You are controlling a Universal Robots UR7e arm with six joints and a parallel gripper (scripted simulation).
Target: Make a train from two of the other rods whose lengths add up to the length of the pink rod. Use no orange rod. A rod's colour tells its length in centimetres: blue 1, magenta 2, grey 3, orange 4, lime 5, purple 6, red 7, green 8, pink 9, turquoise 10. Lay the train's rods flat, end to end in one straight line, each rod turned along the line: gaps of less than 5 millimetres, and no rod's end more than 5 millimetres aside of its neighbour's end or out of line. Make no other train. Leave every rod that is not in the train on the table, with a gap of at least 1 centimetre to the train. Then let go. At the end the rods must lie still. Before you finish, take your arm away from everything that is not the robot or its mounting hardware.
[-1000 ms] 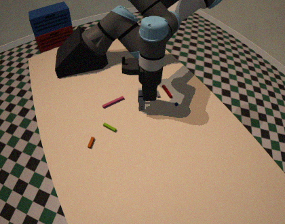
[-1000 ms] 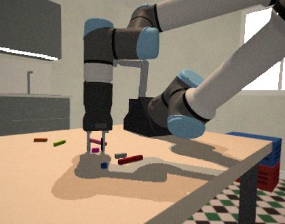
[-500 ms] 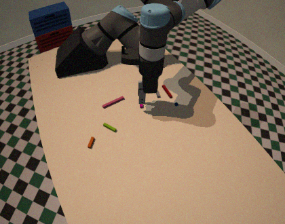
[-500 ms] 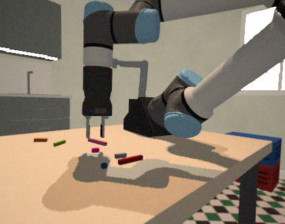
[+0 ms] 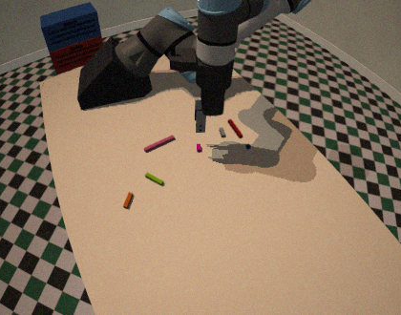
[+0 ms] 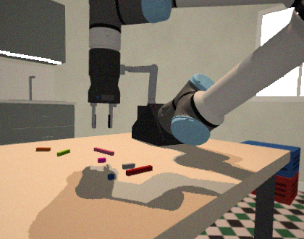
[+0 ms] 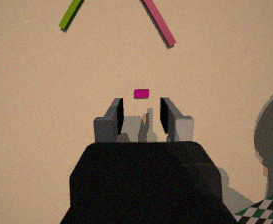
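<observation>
Right now my hand is 10 mm past the red rod, 130 mm to the right of it and 100 mm above it. From my hand the other things lie so: magenta rod 100 mm below; then grey rod 20 mm behind, 90 mm to the left, 100 mm below; then pink rod 70 mm behind, 80 mm to the right, 100 mm below.
</observation>
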